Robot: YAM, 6 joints.
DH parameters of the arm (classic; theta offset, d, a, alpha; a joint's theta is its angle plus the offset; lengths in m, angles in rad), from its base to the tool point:
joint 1: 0 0.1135 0.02 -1.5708
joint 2: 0 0 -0.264 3.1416
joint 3: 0.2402 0 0.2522 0
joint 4: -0.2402 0 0.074 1.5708
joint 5: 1.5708 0 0 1.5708
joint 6: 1.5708 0.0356 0 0
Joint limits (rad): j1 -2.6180..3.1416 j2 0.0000..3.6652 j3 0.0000..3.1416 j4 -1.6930..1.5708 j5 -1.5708..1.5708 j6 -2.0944..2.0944
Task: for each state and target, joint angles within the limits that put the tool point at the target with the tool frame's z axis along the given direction. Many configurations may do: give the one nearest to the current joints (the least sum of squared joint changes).
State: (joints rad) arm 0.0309 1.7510 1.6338 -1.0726 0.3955 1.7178
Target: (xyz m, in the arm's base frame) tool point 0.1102 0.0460 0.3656 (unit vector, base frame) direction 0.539 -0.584 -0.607
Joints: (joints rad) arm 0.6331 1.0186 1.2841 -1.6906 0.9103 1.7178
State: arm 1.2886 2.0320 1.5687 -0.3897 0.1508 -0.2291
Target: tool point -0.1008 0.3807 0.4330 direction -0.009 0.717 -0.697
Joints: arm 1.8465 1.9366 2.3347 -1.1869 0.1876 -0.2291
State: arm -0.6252 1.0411 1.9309 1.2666 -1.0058 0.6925
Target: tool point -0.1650 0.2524 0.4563 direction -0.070 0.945 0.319
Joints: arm -0.9319 0.2069 1.3998 1.5693 -0.5322 0.6925
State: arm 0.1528 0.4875 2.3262 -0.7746 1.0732 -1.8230
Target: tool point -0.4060 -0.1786 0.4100 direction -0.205 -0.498 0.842
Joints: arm 0.3835 0.0022 1.9983 -0.0049 0.3955 -1.8230
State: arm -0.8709 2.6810 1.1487 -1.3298 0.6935 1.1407
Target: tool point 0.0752 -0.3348 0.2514 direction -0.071 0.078 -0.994
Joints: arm -1.3445 1.8829 1.6258 -1.4059 0.0517 1.1407
